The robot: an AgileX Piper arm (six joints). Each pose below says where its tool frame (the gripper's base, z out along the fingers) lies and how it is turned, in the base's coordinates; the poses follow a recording.
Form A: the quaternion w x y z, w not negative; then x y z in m.
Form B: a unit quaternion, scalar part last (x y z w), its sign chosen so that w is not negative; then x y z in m. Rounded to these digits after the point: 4 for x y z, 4 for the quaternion.
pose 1, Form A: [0.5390 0.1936 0.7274 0.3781 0.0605 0.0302 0.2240]
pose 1, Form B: [0.1936 0.7274 0.3781 0.5390 0.0605 0.0302 0.2240]
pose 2, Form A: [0.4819 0.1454 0.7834 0.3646 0.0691 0.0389 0.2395]
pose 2, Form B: [0.1454 0.7834 0.3646 0.4819 0.0691 0.0389 0.2395]
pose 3, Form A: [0.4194 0.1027 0.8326 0.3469 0.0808 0.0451 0.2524]
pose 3, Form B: [0.1027 0.8326 0.3469 0.4194 0.0808 0.0451 0.2524]
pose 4, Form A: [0.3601 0.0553 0.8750 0.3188 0.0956 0.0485 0.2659]
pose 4, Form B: [0.0553 0.8750 0.3188 0.3601 0.0956 0.0485 0.2659]
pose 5, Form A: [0.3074 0.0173 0.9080 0.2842 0.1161 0.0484 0.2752]
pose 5, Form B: [0.0173 0.9080 0.2842 0.3074 0.1161 0.0484 0.2752]
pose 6, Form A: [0.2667 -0.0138 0.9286 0.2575 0.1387 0.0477 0.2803]
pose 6, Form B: [-0.0138 0.9286 0.2575 0.2667 0.1387 0.0477 0.2803]
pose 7, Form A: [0.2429 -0.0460 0.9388 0.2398 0.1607 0.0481 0.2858]
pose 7, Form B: [-0.0460 0.9388 0.2398 0.2429 0.1607 0.0481 0.2858]
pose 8, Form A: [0.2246 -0.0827 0.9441 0.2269 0.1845 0.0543 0.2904]
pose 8, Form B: [-0.0827 0.9441 0.2269 0.2246 0.1845 0.0543 0.2904]
